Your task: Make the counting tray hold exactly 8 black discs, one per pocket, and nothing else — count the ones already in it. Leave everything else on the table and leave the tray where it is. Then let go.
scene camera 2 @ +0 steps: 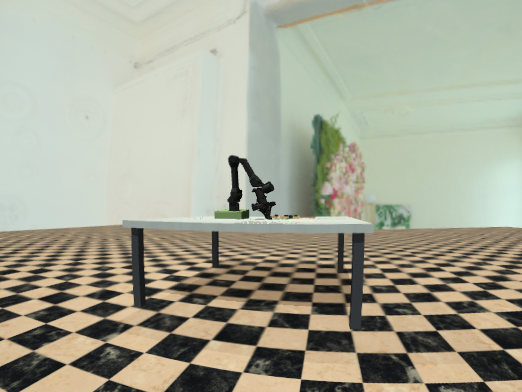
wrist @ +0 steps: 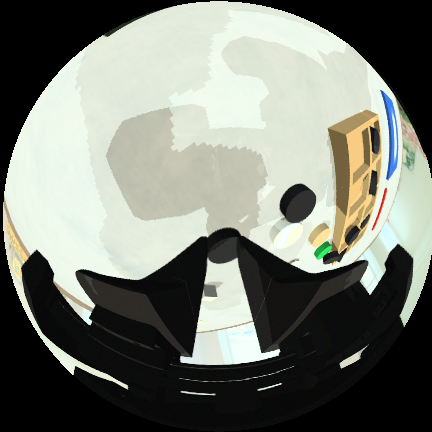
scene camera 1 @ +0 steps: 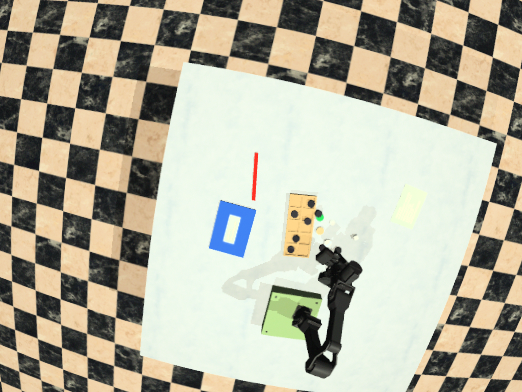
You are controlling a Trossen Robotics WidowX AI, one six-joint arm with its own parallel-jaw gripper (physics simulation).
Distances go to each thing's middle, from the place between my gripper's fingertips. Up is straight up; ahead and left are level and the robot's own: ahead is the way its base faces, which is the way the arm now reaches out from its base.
Labels:
Right now the cream disc (wrist: 282,233) is 2 cm ahead of my hand and 5 cm to the left of it. Round my hand: tan counting tray (scene camera 1: 295,226) (4 cm ahead, 18 cm to the left).

